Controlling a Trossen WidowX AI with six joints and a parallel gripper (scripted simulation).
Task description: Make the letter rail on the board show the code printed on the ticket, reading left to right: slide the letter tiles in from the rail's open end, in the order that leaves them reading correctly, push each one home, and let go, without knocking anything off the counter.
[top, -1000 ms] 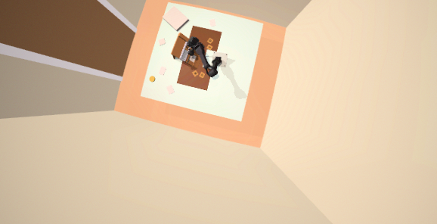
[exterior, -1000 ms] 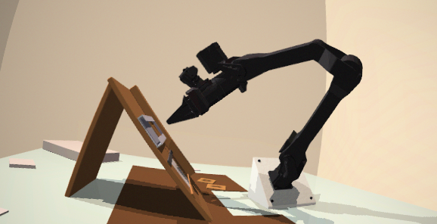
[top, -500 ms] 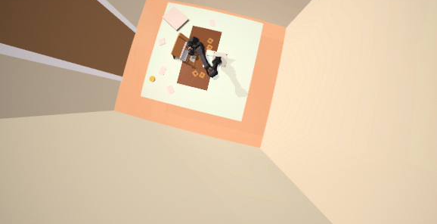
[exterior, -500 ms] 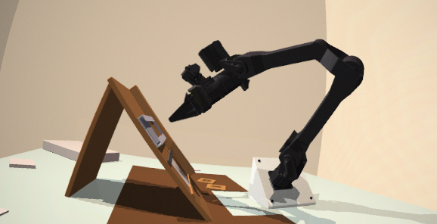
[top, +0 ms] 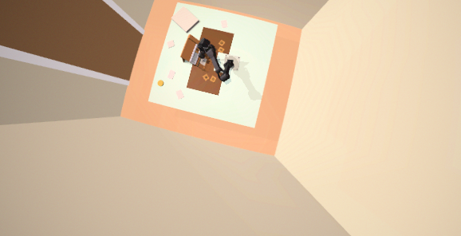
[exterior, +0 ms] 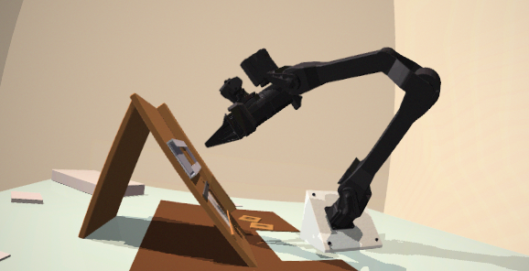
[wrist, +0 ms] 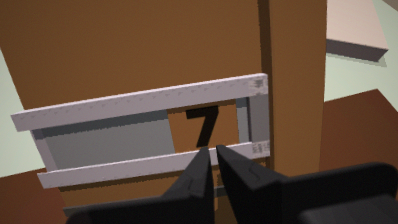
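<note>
Right now the orange letter tile is 3 cm ahead of my gripper tip and 3 cm below it. Round my gripper tip: brown mat: 12 cm behind, 2 cm to the left, 20 cm below; then white ticket: 2 cm behind, 7 cm to the left, 11 cm below; then block: 43 cm ahead, 13 cm to the right, 19 cm below.
</note>
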